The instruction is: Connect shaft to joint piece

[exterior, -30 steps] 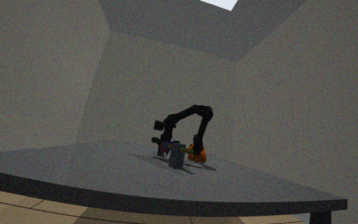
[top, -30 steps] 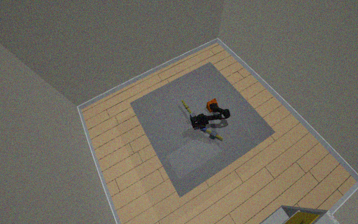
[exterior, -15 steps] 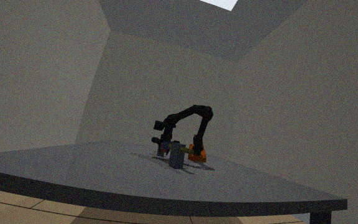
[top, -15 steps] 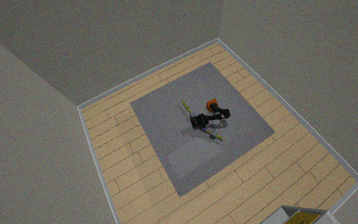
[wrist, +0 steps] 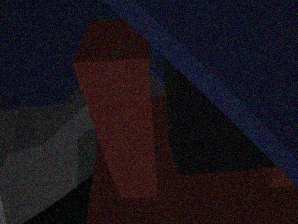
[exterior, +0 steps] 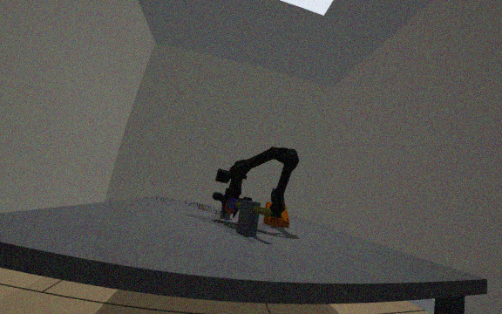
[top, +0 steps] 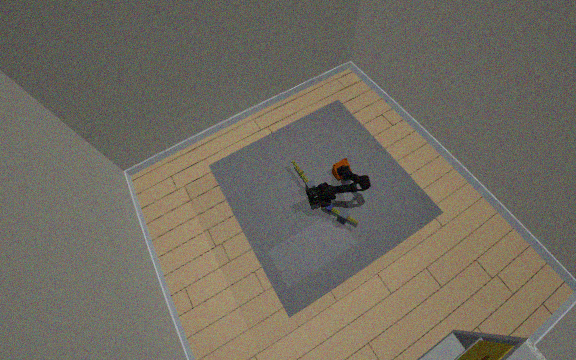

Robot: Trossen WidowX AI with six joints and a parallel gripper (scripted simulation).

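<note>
The red joint piece is 5 cm above my gripper tip.
</note>
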